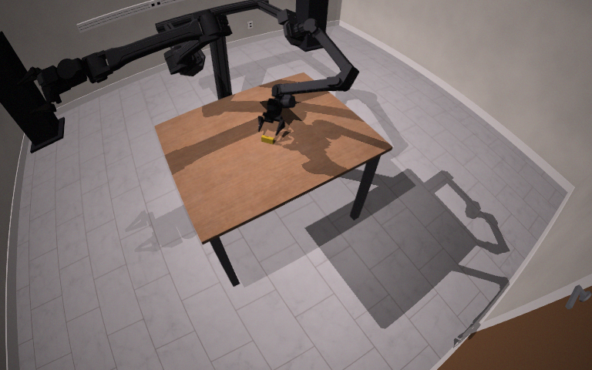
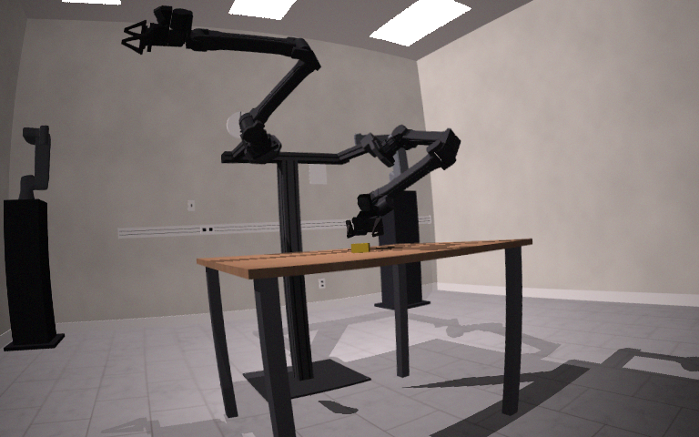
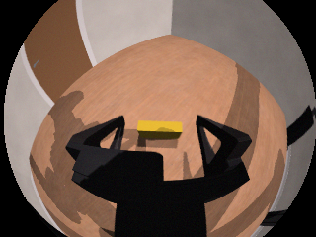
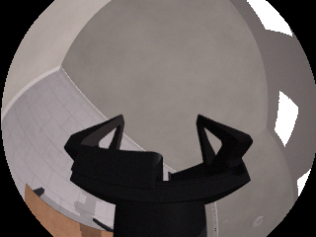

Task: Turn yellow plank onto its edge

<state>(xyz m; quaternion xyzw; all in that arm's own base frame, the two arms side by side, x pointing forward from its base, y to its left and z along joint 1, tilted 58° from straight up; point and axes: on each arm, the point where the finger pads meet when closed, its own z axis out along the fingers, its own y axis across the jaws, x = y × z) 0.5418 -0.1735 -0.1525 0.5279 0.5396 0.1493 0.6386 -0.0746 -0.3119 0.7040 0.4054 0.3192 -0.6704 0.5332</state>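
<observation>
Right now the yellow plank is 10 mm ahead of my left hand, 10 mm to the right of it and 50 mm below it.
</observation>
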